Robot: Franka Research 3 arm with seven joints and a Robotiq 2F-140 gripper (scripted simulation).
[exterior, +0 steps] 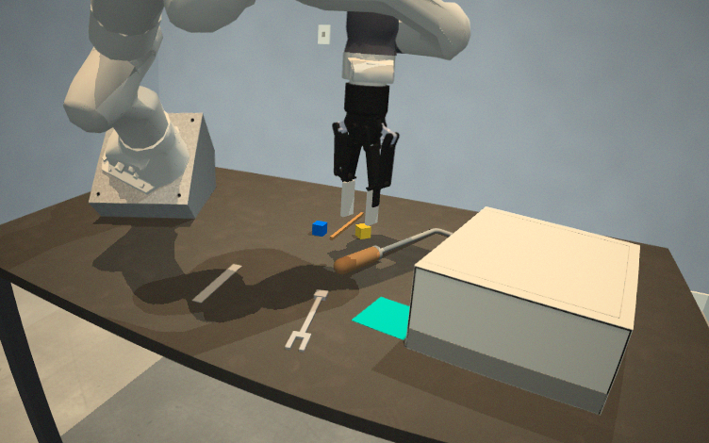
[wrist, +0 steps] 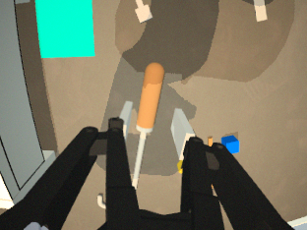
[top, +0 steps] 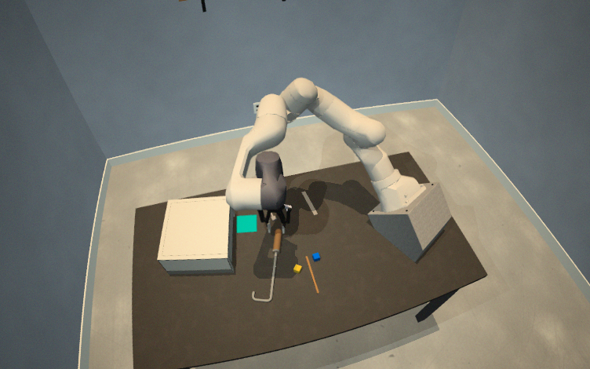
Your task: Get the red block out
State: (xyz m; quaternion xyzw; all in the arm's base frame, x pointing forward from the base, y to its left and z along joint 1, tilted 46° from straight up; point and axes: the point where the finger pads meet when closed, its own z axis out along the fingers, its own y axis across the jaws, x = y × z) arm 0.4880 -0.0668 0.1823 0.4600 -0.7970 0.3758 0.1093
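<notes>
Now: the blue cube 150 mm to the left of my hand, 120 mm below it and 100 mm behind it. From my hand the other things lie so: yellow cube 160 mm to the left, 120 mm below; hook tool 120 mm below, 100 mm ahead, 70 mm to the left; teal square 160 mm to the right, 130 mm below, 80 mm ahead.
</notes>
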